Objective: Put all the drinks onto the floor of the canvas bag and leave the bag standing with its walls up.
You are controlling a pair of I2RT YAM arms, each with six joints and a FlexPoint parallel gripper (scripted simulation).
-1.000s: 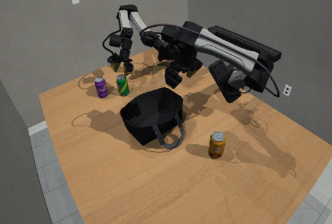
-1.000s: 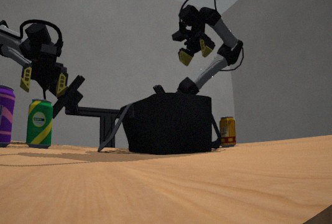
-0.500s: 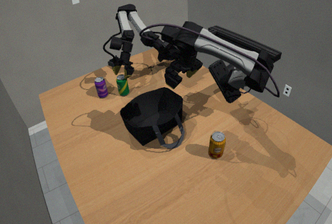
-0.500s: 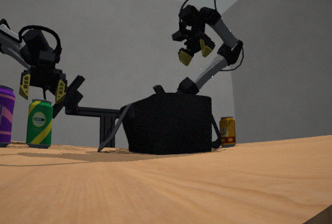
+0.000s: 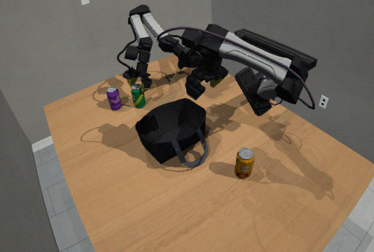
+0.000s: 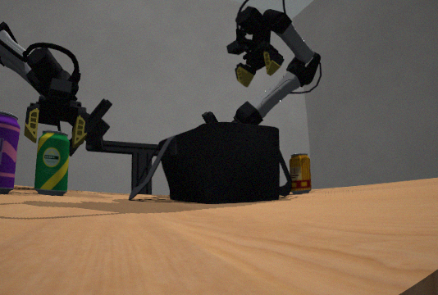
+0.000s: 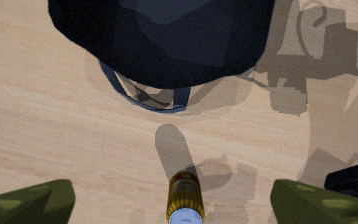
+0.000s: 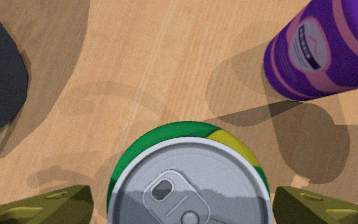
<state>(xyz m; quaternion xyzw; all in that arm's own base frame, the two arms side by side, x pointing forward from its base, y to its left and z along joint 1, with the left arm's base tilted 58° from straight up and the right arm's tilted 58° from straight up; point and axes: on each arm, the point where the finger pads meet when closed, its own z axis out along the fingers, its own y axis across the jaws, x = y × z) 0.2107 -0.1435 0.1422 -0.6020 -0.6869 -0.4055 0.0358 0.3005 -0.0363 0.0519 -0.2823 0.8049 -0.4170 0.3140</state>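
Observation:
Right now the green can is 50 mm below my right hand. Round my right hand: orange can (60 mm behind, 670 mm to the left, 50 mm below); purple can (110 mm ahead, 80 mm to the right, 50 mm below).

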